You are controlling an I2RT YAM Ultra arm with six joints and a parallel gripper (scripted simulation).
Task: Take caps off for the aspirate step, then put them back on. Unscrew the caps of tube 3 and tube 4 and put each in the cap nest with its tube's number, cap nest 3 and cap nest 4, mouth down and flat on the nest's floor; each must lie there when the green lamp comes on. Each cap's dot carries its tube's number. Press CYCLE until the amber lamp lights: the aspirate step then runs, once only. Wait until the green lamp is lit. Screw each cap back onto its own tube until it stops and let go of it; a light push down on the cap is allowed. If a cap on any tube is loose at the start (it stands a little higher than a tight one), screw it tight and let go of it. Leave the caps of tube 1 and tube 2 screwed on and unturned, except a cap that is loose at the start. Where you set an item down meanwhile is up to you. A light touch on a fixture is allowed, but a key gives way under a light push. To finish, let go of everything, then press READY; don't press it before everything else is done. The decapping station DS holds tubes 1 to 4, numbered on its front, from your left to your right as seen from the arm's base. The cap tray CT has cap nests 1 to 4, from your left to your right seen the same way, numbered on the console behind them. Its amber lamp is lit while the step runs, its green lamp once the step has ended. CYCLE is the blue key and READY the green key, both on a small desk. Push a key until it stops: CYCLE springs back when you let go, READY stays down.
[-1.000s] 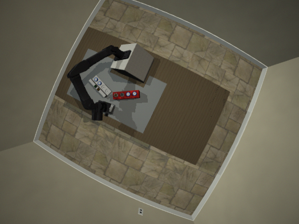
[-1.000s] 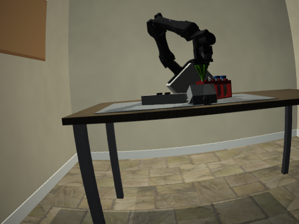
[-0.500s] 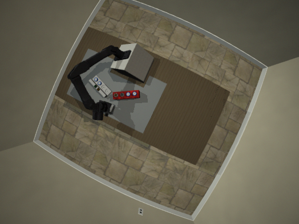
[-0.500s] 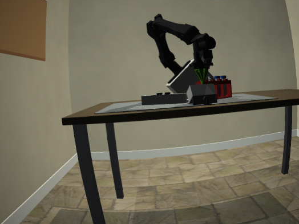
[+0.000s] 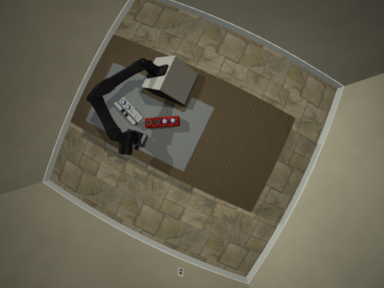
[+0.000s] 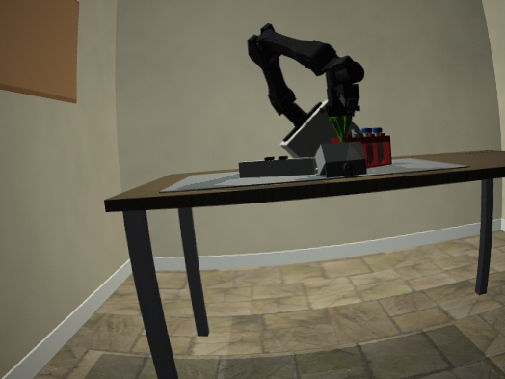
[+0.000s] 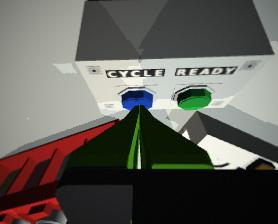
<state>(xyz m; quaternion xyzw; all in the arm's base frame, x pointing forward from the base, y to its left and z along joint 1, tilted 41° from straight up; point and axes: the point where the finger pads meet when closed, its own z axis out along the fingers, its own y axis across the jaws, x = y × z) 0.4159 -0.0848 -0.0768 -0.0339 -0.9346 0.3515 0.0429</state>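
My gripper is now 20 mm above the blue key. From my hand the other things lie so: cap 3: 170 mm behind, 170 mm to the right, 70 mm below; then cap 2: 140 mm behind, 150 mm to the left, 30 mm above; then green key: 40 mm to the right, 20 mm below.
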